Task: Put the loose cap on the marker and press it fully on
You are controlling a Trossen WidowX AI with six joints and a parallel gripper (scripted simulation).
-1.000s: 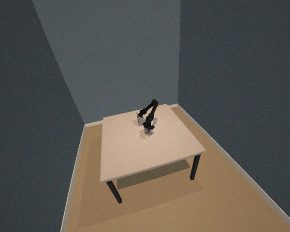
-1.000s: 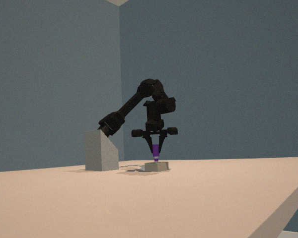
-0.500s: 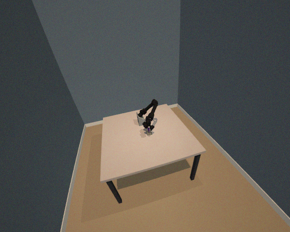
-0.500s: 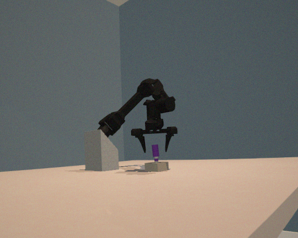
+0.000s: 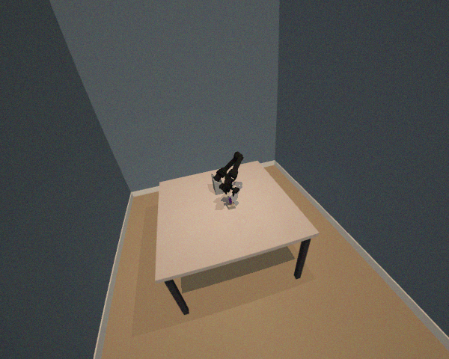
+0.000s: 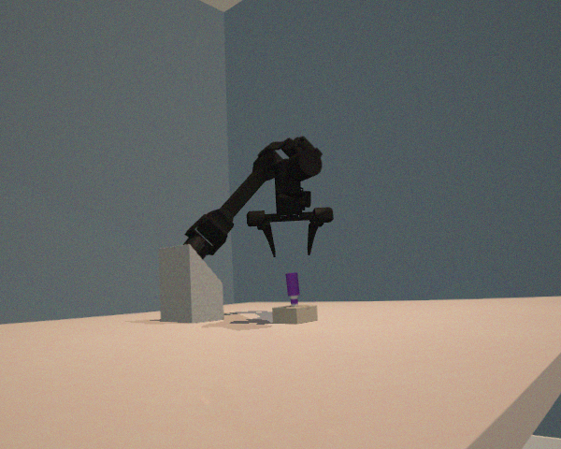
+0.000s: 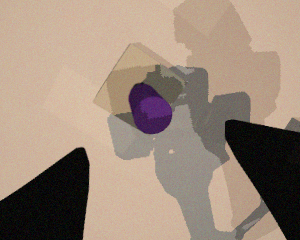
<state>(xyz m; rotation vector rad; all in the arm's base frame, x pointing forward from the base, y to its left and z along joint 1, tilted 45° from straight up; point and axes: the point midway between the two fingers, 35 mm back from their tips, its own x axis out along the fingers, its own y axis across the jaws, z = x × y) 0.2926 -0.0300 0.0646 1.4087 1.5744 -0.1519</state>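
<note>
Right now my gripper tip is 60 mm above the purple cap. Also, from my gripper tip: grey holder block: 130 mm below.
</note>
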